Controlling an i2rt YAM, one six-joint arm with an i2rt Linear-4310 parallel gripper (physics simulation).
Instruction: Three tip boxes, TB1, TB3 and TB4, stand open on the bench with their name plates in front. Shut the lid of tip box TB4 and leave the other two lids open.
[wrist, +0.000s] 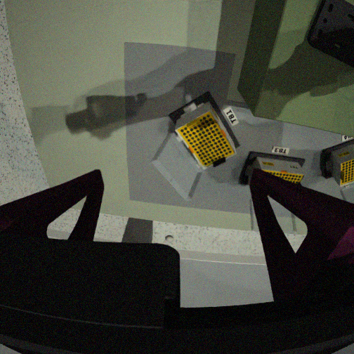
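Note:
Tip box TB1 (206, 140) stands near the middle of the wrist view, turned askew, with its yellow tip rack showing and a clear lid (177, 166) tipped out toward the lower left. Its name plate (230, 115) lies at its upper right. Tip box TB3 (280, 170) stands to the right, partly behind the right finger, with its name plate (281, 150) beyond it. A third box (345, 167) is cut off by the right edge; its name plate (347, 138) shows in part, probably TB4. My gripper (176, 177) is open and empty, high above the bench.
A grey mat (150, 65) lies under TB1. A green see-through block or panel (300, 100) stands at the upper right, and a dark perforated object (336, 30) is in the top right corner. The bench's speckled edge (210, 235) runs below the boxes. Arm shadows cross the bench.

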